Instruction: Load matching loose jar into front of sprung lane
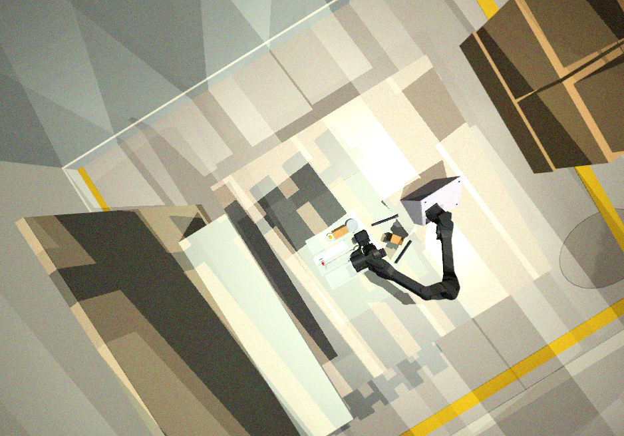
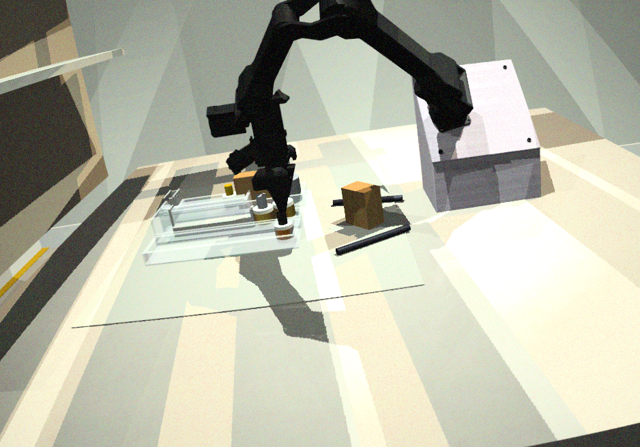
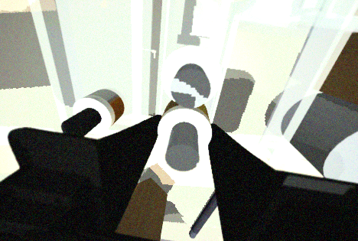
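My gripper tip is now 120 mm to the left of the grey cylinder and 20 mm past it. The rest, counted from my gripper tip: shelf unit (500 mm ahead, 330 mm above, 90 mm to the right).
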